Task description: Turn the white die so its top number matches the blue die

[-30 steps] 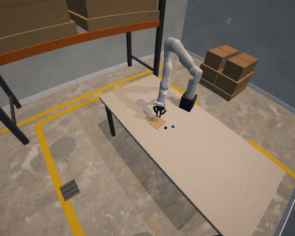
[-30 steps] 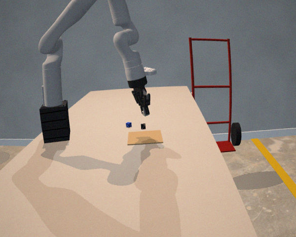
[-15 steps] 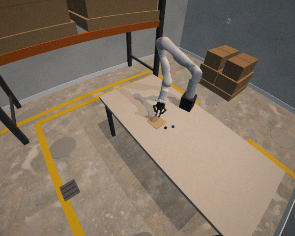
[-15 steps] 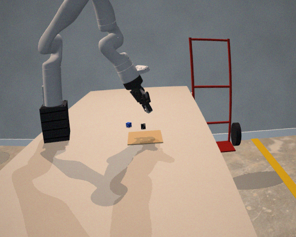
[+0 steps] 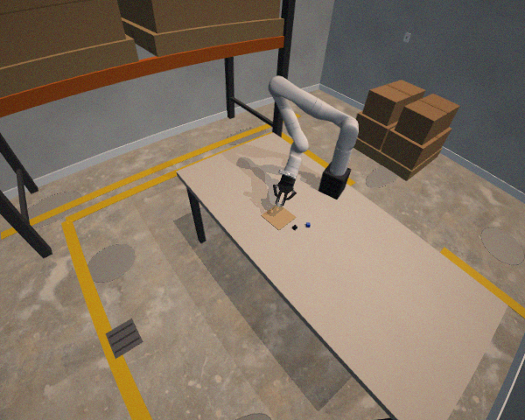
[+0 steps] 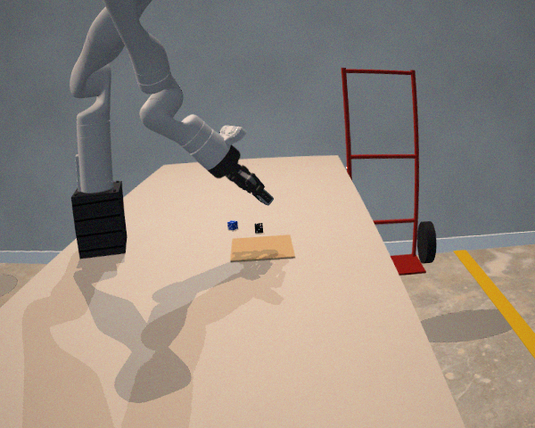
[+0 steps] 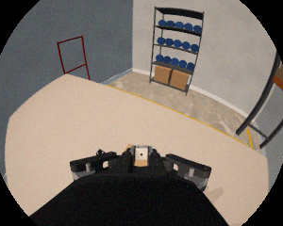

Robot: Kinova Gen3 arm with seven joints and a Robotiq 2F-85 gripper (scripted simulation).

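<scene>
Right now my hand is 1 cm past the tan mat, 1 cm to the left of it and 12 cm above it. Round my hand: blue die (11 cm behind, 13 cm to the left, 11 cm below); then white die (1 cm ahead, 1 cm below); then black die (3 cm behind, 11 cm to the left, 11 cm below).
</scene>
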